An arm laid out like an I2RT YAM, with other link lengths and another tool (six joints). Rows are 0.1 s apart.
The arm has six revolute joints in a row. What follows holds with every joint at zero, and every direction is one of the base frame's.
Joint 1 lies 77.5 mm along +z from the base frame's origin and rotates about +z.
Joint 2 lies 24.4 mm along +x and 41.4 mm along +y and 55.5 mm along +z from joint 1 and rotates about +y.
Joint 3 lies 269.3 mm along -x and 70.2 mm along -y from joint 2 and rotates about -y.
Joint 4 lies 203.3 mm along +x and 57.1 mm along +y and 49.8 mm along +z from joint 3 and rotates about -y.
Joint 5 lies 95.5 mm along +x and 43.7 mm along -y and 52.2 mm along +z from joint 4 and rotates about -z.
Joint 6 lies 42.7 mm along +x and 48.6 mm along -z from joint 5 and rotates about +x.
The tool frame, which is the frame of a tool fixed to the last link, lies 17 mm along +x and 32 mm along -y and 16 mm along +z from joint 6; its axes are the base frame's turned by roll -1.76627, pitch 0.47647 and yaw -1.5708 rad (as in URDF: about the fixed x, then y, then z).
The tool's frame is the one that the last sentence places.
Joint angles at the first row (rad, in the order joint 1, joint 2, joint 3, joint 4, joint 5, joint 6):
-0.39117, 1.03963, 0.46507, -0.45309, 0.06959, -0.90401
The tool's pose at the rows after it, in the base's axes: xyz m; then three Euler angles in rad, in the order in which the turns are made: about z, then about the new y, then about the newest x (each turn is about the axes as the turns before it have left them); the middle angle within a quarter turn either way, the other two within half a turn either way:
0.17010 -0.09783 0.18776 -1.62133 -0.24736 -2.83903
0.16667 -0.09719 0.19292 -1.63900 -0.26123 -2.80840
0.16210 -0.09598 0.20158 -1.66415 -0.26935 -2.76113
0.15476 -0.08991 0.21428 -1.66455 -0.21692 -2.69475
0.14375 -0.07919 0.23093 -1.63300 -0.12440 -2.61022
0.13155 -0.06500 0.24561 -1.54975 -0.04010 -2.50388
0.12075 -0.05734 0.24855 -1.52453 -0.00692 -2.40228
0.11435 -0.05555 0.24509 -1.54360 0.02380 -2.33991
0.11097 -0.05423 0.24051 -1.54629 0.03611 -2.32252
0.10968 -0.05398 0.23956 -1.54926 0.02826 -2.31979
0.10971 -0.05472 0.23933 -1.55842 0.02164 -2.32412
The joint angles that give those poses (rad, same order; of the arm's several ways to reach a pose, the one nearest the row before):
-0.39114, 1.00736, 0.47106, -0.48460, 0.04317, -0.89247
-0.39112, 0.96757, 0.46745, -0.48855, 0.05144, -0.88589
-0.39119, 0.91155, 0.47122, -0.50315, 0.05356, -0.87191
-0.39118, 0.82838, 0.49497, -0.56445, -0.01079, -0.84253
-0.39114, 0.72155, 0.53697, -0.65978, -0.12726, -0.80435
-0.39138, 0.60717, 0.56399, -0.72984, -0.27542, -0.78995
-0.39116, 0.49663, 0.53104, -0.71712, -0.34379, -0.75258
-0.39122, 0.42195, 0.48683, -0.68347, -0.36086, -0.69435
-0.39118, 0.38502, 0.46137, -0.67760, -0.36867, -0.67630
-0.39126, 0.37340, 0.45608, -0.67956, -0.36278, -0.67989
-0.39109, 0.37542, 0.45587, -0.67914, -0.35078, -0.68123

